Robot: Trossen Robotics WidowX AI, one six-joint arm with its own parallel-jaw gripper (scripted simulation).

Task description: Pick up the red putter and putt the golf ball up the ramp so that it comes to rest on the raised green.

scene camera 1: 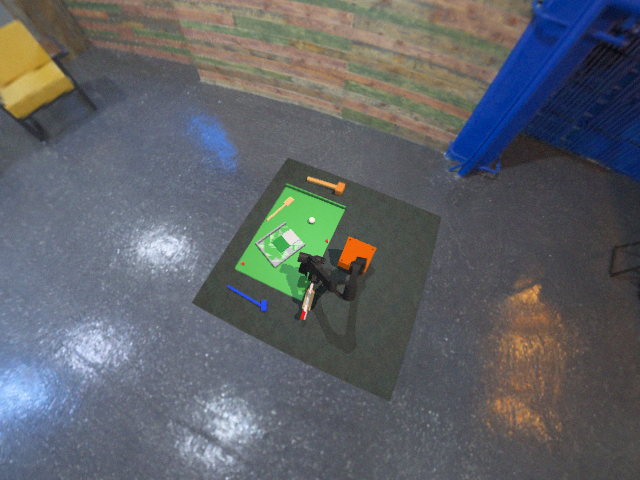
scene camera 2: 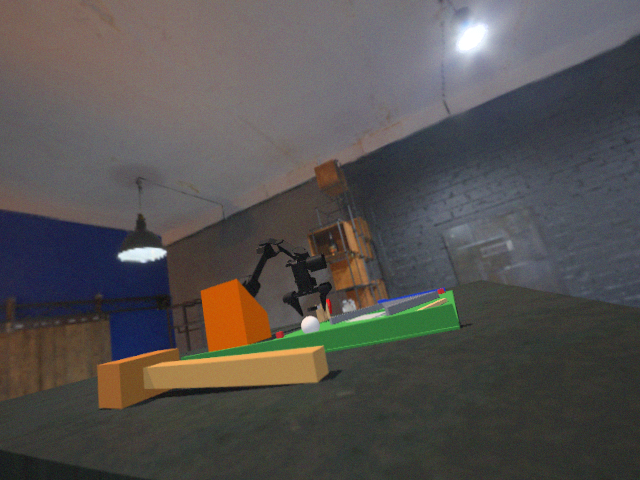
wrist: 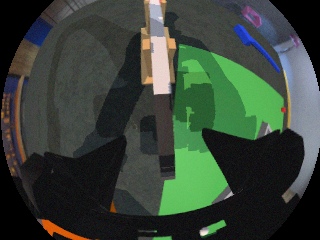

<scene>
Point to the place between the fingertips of my gripper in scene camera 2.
313,313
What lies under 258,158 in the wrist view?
My gripper.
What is my gripper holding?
Nothing.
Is my gripper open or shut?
Open.
</scene>
